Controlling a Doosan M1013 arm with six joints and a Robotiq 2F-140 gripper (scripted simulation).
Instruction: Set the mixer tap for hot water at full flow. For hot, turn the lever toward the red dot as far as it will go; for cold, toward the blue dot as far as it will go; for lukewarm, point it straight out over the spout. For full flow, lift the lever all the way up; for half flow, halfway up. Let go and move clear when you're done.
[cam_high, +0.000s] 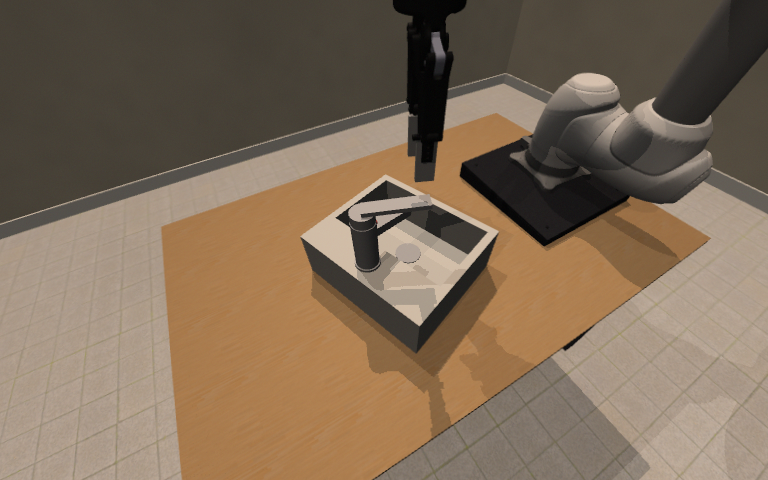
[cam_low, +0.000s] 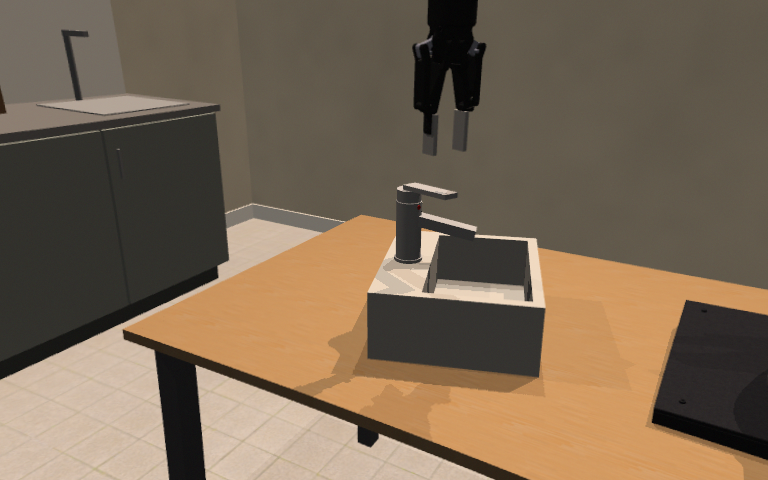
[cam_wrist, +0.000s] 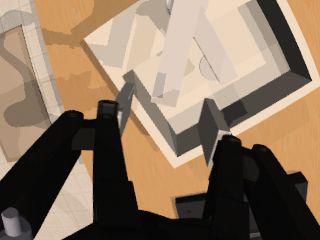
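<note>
The flat lever is 11 cm below my hand, 3 cm ahead of it and 1 cm to the right of it. Round my hand: grey mixer tap: 15 cm below, 6 cm ahead, 3 cm to the right; then square sink basin: 34 cm below, 8 cm to the right, 2 cm behind.
</note>
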